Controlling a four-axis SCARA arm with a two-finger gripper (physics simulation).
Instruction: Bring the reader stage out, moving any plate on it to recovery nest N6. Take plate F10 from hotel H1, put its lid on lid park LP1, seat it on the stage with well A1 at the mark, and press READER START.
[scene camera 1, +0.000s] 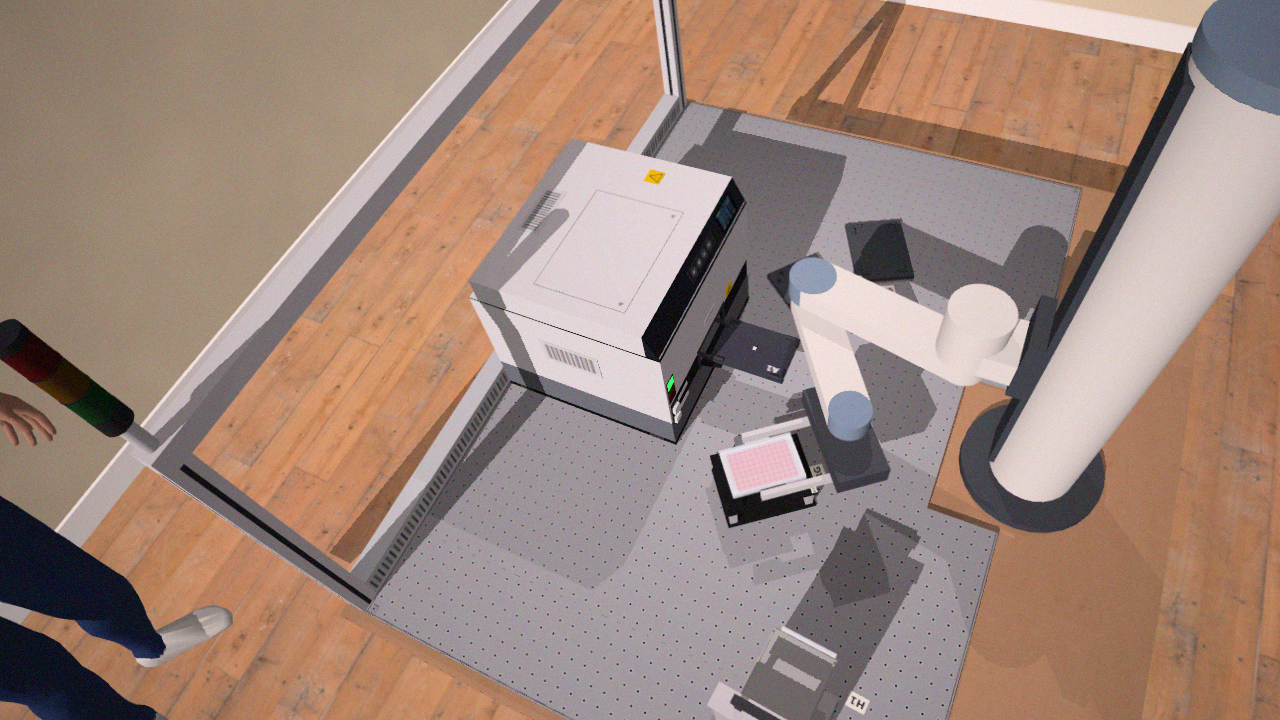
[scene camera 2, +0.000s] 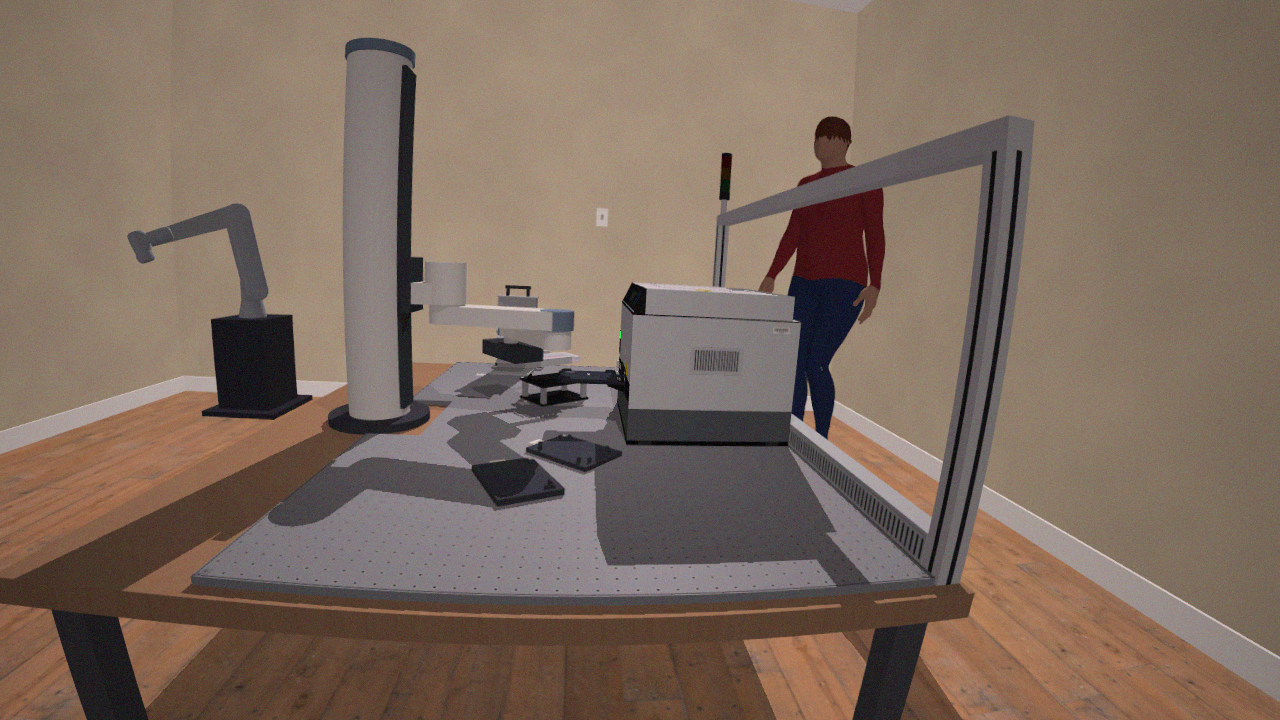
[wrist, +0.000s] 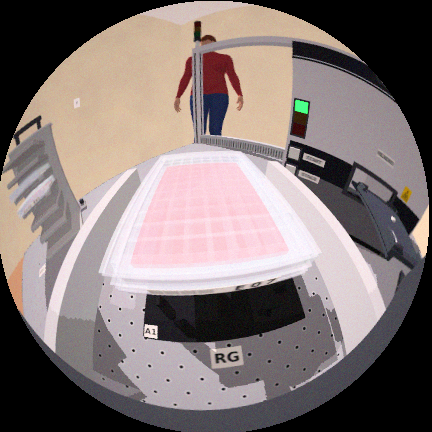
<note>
I see my gripper (scene camera 1: 751, 466) and a reader stage (scene camera 1: 734, 348).
My gripper shows as well in scene camera 2 (scene camera 2: 559, 356) and in the wrist view (wrist: 202, 172). The reader stage shows as well in scene camera 2 (scene camera 2: 567, 375) and in the wrist view (wrist: 394, 239).
</note>
